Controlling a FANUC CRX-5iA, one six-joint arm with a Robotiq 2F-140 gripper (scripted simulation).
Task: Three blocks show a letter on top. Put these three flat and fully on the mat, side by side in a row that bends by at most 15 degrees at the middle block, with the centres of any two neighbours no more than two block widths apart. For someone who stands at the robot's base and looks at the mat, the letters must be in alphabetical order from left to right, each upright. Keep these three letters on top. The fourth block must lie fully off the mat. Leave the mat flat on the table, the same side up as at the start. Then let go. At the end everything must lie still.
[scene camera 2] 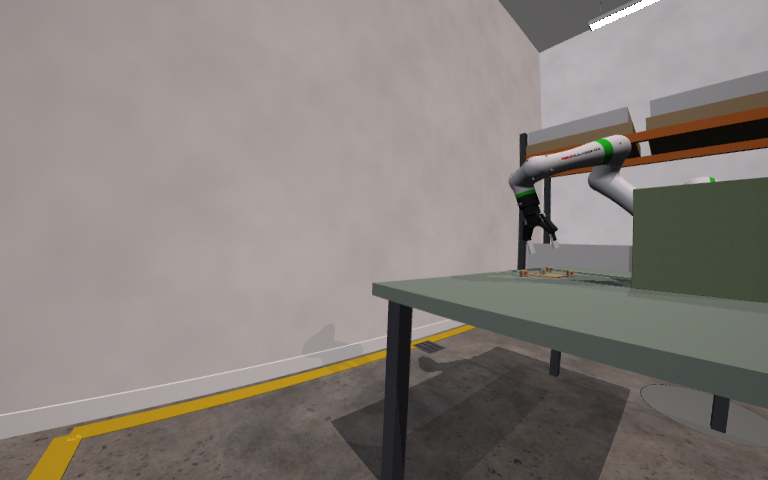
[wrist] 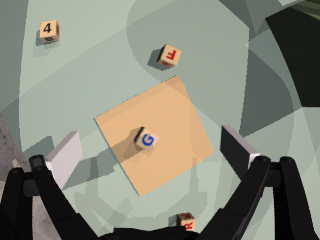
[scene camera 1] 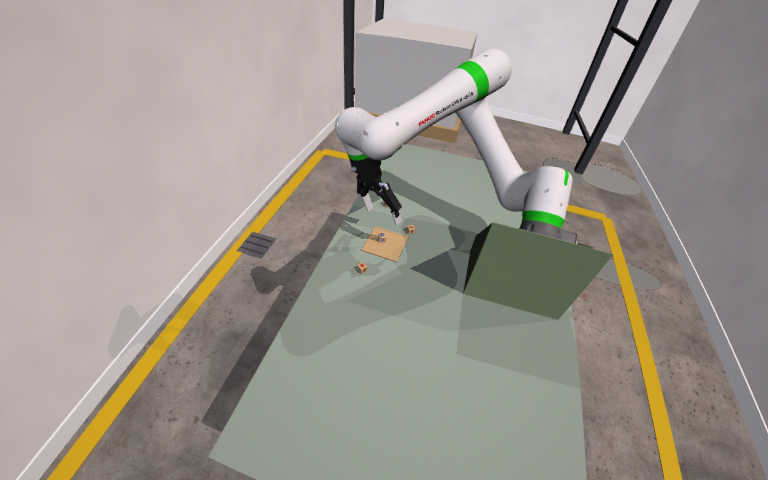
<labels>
The gripper shows in scene camera 2, in the wrist view [150, 141] and in scene camera 1. One and the same spot on the gripper: [scene camera 1: 386, 194] is [scene camera 2: 544, 219].
</labels>
